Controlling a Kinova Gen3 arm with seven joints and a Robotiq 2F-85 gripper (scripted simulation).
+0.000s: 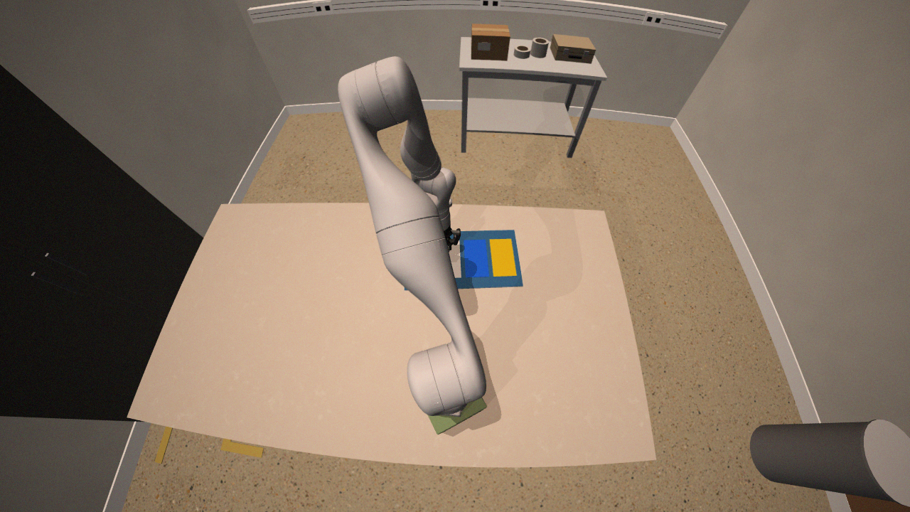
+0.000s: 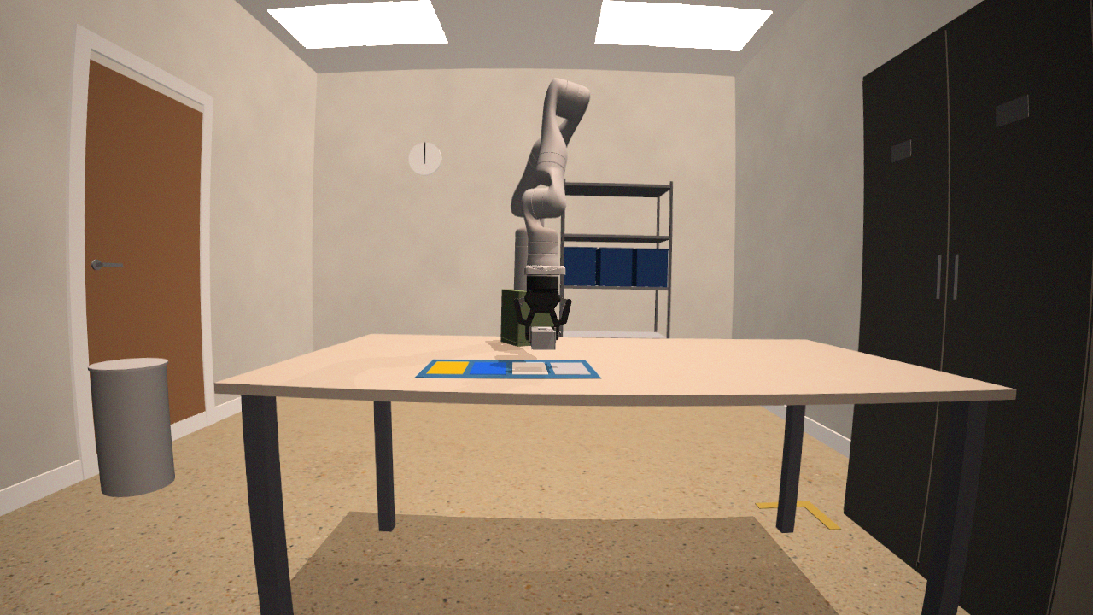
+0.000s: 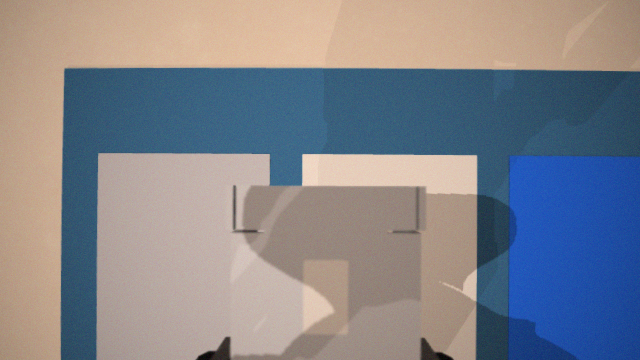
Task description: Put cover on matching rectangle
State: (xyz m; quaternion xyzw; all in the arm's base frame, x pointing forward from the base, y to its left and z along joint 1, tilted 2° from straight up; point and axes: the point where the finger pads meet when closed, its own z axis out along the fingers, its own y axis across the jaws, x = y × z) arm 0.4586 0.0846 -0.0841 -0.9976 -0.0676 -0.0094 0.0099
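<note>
Now: the mat 5 cm ahead of my hand, 7 cm to the right of it and 8 cm below it. The rest, counted from my hand: cover (1 cm below).
</note>
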